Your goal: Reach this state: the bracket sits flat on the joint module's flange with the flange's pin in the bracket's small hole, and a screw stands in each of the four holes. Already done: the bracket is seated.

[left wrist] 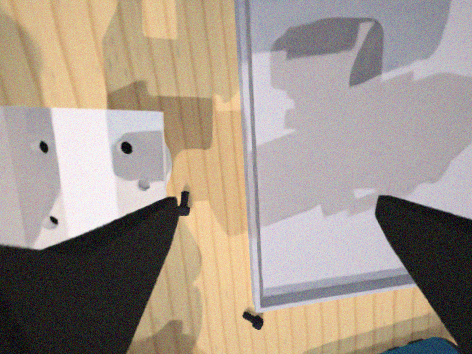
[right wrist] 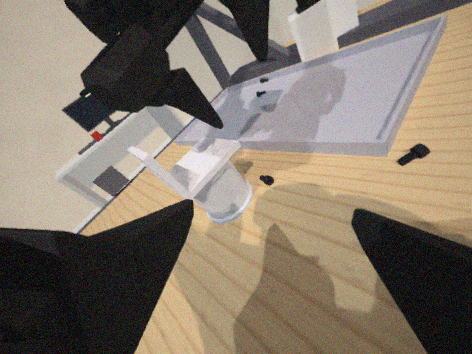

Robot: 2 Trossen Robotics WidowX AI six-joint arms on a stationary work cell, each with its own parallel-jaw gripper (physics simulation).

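Seen in the pictures: left gripper, fingertip midpoint: (left wrist: 274, 205) (right wrist: 242, 92); right gripper, fingertip midpoint: (right wrist: 271, 211); left arm's base, link origin: (right wrist: 314, 0).
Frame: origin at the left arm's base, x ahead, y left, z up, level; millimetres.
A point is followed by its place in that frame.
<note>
The white bracket (left wrist: 82, 170) @(x 354, y -174, z -16 mm) (right wrist: 205, 157) @(x 357, y -155, z -16 mm) sits on the pale round joint module (right wrist: 225, 195) @(x 379, y -149, z -51 mm). In the left wrist view three of its holes look dark, with no screw standing up; a grey pin shows in the small hole, and the fourth hole is hidden. One black screw (left wrist: 184, 206) @(x 344, y -117, z -75 mm) (right wrist: 266, 179) @(x 351, y -115, z -72 mm) lies on the table beside the module, another (left wrist: 254, 320) @(x 364, y 3, z -75 mm) (right wrist: 414, 154) @(x 367, y 4, z -75 mm) near the tray's corner. Two more screws (right wrist: 261, 93) @(x 96, y -137, z -73 mm) (right wrist: 264, 80) @(x 28, y -133, z -73 mm) lie in the tray. My left gripper (left wrist: 274, 205) @(x 293, y -110, z 3 mm) (right wrist: 242, 92) @(x 293, y -110, z 3 mm) is open above the table and tray edge. My right gripper (right wrist: 271, 211) @(x 435, y -86, z -21 mm) is open and empty above the table.
The shallow grey tray (left wrist: 253, 215) @(x 307, y -81, z -66 mm) (right wrist: 320, 148) @(x 325, y -57, z -75 mm) has a low raised rim. White blocks (right wrist: 315, 37) @(x 50, y -17, z -44 mm) stand behind it. Part of a blue object (left wrist: 425, 347) @(x 255, y 135, z -66 mm) shows at the left wrist view's bottom edge. A white desk (right wrist: 67, 172) with a monitor (right wrist: 90, 111) stands in the background.
</note>
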